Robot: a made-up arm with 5 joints.
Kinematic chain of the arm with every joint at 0, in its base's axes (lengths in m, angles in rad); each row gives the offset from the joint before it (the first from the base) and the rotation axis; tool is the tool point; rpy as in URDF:
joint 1: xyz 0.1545 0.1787 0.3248 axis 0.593 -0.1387 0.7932
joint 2: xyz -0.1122 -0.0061 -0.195 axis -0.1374 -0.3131 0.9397
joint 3: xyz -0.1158 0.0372 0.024 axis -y
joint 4: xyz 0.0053 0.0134 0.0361 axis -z
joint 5: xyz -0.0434 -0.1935 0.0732 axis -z
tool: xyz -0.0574 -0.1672 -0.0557 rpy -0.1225 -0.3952 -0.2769
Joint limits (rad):
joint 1: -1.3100..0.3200
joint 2: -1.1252..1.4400
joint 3: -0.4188..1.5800
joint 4: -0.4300..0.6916
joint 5: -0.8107..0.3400
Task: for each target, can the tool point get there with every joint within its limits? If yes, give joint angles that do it. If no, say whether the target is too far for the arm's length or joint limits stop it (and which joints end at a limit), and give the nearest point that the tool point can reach.
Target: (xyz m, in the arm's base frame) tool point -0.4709 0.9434 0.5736
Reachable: no: too far | nearest point -0.2319 0.5272 0.3328 | short by 0.537 m
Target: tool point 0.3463 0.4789 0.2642
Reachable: no: joint limits stop it (at a limit: joint 1, joint 2, joint 3, joint 4, joint 5) | nearest point 0.1916 0.5804 0.2209 | short by 0.190 m
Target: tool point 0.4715 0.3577 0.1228
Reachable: no: joint limits stop it (at a limit: joint 1, joint 3, joint 4, joint 5) | nearest point 0.2856 0.2146 0.2404 | short by 0.262 m
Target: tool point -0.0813 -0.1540 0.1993
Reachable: yes | joints 0.0227 0.0255 0.6197 -0.1119 -0.3797
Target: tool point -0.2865 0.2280 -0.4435
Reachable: no: too far | nearest point -0.1817 0.1579 -0.1621 | short by 0.308 m
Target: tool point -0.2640 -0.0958 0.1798
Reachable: yes | joints -0.3281 0.1841 0.6136 0.3012 -0.2827
